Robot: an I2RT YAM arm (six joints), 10 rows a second.
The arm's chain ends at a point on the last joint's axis. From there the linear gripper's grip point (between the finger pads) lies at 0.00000 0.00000 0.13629 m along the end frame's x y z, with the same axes.
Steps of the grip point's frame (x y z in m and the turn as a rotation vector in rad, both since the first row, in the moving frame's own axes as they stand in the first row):
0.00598, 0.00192, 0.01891, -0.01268, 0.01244, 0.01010
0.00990, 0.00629, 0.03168, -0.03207, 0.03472, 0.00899
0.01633, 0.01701, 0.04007, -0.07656, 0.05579, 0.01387
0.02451, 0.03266, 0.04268, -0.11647, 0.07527, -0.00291
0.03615, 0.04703, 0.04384, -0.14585, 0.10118, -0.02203
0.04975, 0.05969, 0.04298, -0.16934, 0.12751, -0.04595
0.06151, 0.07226, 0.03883, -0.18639, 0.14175, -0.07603
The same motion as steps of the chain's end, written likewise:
0.00429, 0.00018, 0.01893, -0.01268, 0.01244, 0.01010
0.00519, 0.00190, 0.03183, -0.03207, 0.03472, 0.00899
0.00881, 0.00654, 0.04068, -0.07656, 0.05579, 0.01387
0.01426, 0.01685, 0.04399, -0.11647, 0.07527, -0.00291
0.02222, 0.02741, 0.04598, -0.14585, 0.10118, -0.02203
0.03198, 0.03719, 0.04603, -0.16934, 0.12751, -0.04595
0.04142, 0.04784, 0.04255, -0.18639, 0.14175, -0.07603

